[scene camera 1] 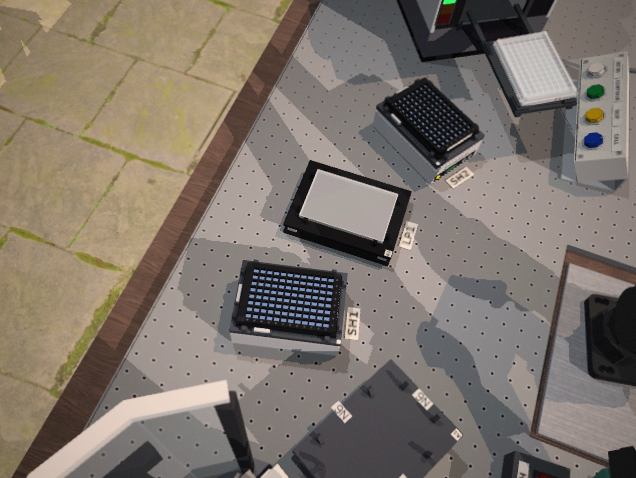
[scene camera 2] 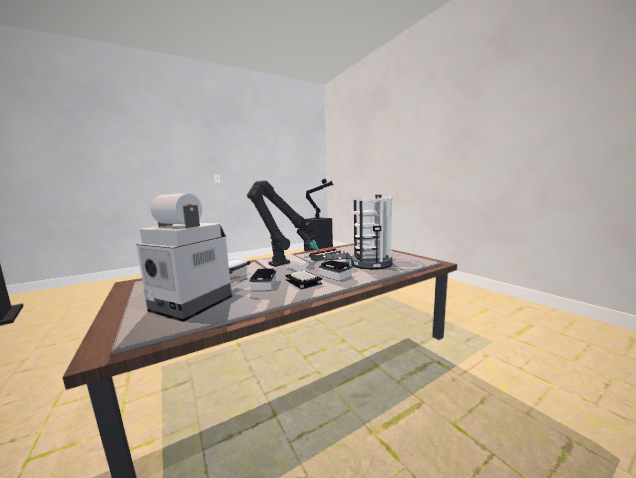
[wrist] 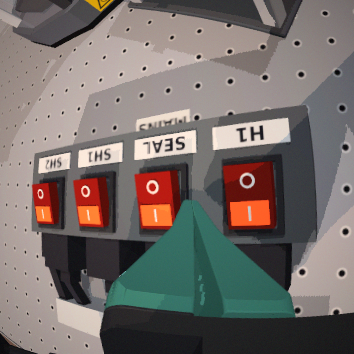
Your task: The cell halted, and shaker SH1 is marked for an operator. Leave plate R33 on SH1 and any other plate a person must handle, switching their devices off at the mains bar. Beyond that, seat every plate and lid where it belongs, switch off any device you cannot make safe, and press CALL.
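Where they show: gripper, between the fingertips: (scene camera 2: 319,250) (wrist: 188,209); arm's base, origin of its link: (scene camera 1: 617,341) (scene camera 2: 279,263).
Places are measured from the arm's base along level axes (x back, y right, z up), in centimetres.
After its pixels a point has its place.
My gripper (wrist: 188,209) @(x -11.4, y -24.8, z 5.7 cm) (scene camera 2: 315,248) @(x -11.4, y -24.8, z 5.7 cm) is shut and empty, its green fingertips over the mains bar (wrist: 205,190) @(x -12.3, y -24.3, z 4.4 cm) between the SEAL rocker (wrist: 156,200) @(x -12.2, y -26.7, z 5.4 cm) and the H1 rocker (wrist: 249,195) @(x -11.6, y -21.8, z 5.4 cm). The SH1 rocker (wrist: 91,202) @(x -12.7, y -31.4, z 5.4 cm) and SH2 rocker (wrist: 45,204) @(x -13.2, y -36.3, z 5.4 cm) stand left of them. All four show orange halves marked I. In scene camera 1, a black plate with blue wells (scene camera 1: 290,298) @(x -45.6, y -5.7, z 7.3 cm) sits on shaker SH1 (scene camera 1: 287,343) @(x -45.0, y -10.3, z 3.4 cm); another black plate (scene camera 1: 430,118) @(x -30.3, y 27.7, z 7.3 cm) sits on SH2 (scene camera 1: 406,144) @(x -33.0, y 24.6, z 3.9 cm). A pale grey lid (scene camera 1: 349,205) @(x -40.1, y 11.7, z 4.0 cm) lies on LP1 (scene camera 1: 336,243) @(x -41.0, y 6.8, z 0.9 cm). A white plate (scene camera 1: 534,66) @(x -16.1, y 37.3, z 11.7 cm) rests on an extended tray. The CALL button (scene camera 1: 593,139) @(x -5.4, y 28.9, z 7.4 cm) is blue.
A dark N6 nest (scene camera 1: 380,426) @(x -32.1, y -19.1, z 6.4 cm) with corner pegs stands below SH1 in scene camera 1, beside a clear-walled housing (scene camera 1: 177,406) @(x -49.0, y -27.4, z 40.2 cm). In scene camera 2, a tall carousel (scene camera 2: 372,263) @(x -53.0, y -28.1, z 3.9 cm) stands near the mains bar, and a large white machine (scene camera 2: 179,267) @(x -40.8, y 67.3, z 20.4 cm) stands at the table's other end.
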